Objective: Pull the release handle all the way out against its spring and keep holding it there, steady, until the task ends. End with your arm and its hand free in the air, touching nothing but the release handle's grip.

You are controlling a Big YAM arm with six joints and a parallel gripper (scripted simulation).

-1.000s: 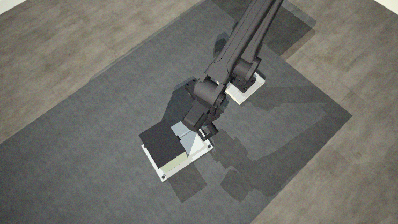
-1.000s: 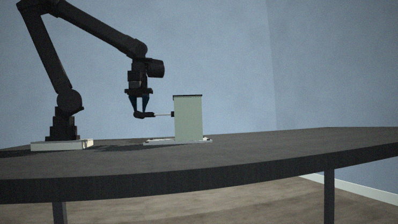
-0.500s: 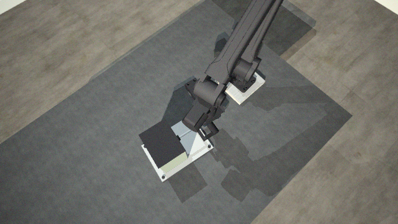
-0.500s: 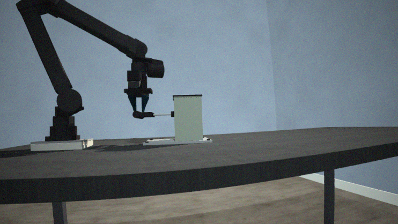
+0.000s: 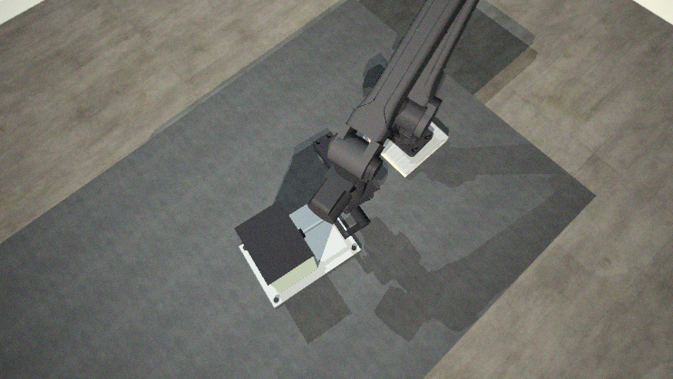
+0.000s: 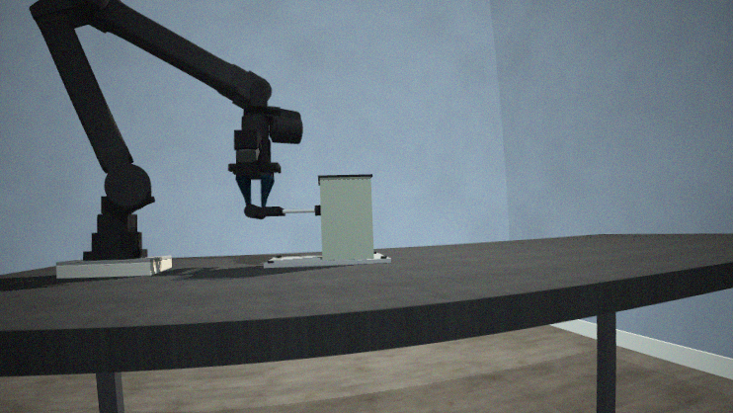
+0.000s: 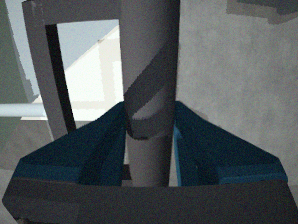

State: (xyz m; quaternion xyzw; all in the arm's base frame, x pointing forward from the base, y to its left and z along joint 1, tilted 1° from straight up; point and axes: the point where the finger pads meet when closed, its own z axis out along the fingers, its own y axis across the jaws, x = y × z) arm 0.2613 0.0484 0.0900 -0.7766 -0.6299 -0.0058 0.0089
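My gripper is now 50 mm short of the release handle, 10 mm to the left of it and 10 mm above it.
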